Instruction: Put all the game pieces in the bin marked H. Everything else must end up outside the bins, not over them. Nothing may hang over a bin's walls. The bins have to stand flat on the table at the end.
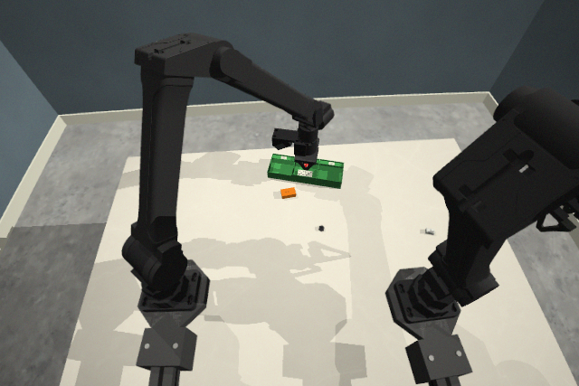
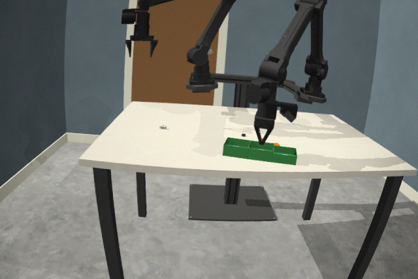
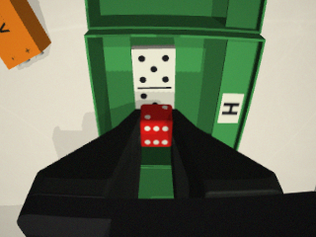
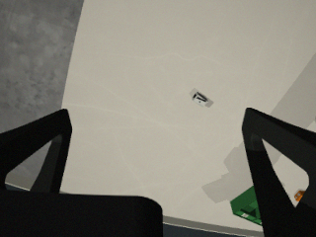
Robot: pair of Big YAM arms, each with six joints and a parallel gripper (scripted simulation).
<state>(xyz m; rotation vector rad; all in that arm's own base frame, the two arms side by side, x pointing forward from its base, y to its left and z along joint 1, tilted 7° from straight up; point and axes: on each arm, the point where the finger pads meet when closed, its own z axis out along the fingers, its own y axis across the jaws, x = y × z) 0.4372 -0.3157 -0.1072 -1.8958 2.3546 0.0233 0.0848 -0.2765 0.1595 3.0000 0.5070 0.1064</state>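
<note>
Now: the green bin row 10 mm ahead of my left hand and 30 mm below it. Round my left hand: orange block: 80 mm behind, 50 mm to the left, 40 mm below; red die: right at my left hand; white domino: 40 mm below.
</note>
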